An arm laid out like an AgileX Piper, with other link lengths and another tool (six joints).
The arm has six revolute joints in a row. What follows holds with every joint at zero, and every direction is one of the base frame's.
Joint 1 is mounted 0.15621 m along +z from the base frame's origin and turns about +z.
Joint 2 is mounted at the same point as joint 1 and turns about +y.
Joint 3 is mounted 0.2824 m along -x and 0.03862 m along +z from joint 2 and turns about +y.
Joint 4 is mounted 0.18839 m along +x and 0.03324 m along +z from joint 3 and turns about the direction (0.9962, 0, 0.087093).
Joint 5 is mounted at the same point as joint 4 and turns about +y.
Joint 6 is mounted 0.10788 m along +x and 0.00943 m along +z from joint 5 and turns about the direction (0.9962, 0, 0.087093).
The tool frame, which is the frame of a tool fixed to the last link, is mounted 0.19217 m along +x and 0.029 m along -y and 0.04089 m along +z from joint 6; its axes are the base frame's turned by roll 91.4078, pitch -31.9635 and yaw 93.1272 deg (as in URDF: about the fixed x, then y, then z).
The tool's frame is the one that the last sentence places.
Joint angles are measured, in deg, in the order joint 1, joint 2, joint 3, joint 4, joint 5, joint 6. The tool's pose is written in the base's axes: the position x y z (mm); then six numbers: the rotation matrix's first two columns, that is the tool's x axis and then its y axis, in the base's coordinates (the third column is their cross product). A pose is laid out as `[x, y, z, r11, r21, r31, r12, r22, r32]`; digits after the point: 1 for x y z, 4 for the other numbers.
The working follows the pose.
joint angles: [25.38, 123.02, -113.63, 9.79, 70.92, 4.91]
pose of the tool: [421.9, 219.0, 84.9, 0.2123, 0.9347, 0.2851, 0.9765, -0.2141, -0.0253]
Where each joint sits with the arm in this pose, in the base's axes (m; each line is computed from the numbers above, not from the rounded line before):
joint 1: 0.0000 0.0000 0.1562
joint 2: 0.0000 0.0000 0.1562
joint 3: 0.1683 0.0798 0.3720
joint 4: 0.3411 0.1618 0.3740
joint 5: 0.3411 0.1618 0.3740
joint 6: 0.3586 0.1894 0.2707
the tool: 0.4219 0.2190 0.0849

